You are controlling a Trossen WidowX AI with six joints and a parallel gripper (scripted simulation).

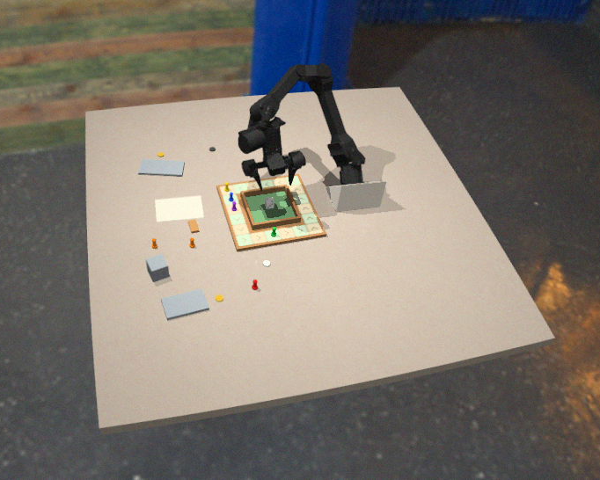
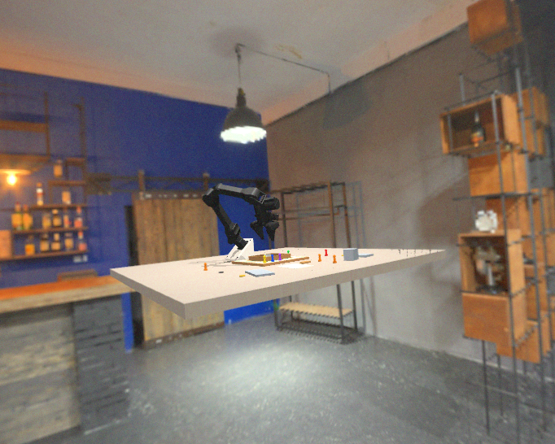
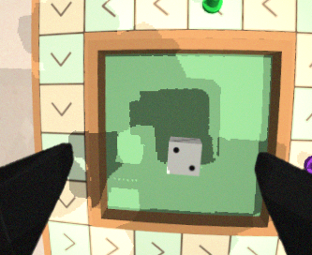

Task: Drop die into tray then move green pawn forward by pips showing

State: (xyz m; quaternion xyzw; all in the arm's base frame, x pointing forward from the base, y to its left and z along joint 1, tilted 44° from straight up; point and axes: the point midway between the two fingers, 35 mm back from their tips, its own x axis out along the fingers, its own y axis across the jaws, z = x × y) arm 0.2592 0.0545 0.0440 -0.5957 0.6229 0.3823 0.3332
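My gripper tip is now 11 cm to the right of the green pawn, 8 cm above it and 2 cm short of it. The rest, counted from my gripper tip: tray: 10 cm below, 1 cm to the right, 1 cm ahead; then purple pawn: 13 cm ahead, 8 cm below, 2 cm to the right; then white die: 8 cm below, 2 cm to the right, 1 cm ahead.
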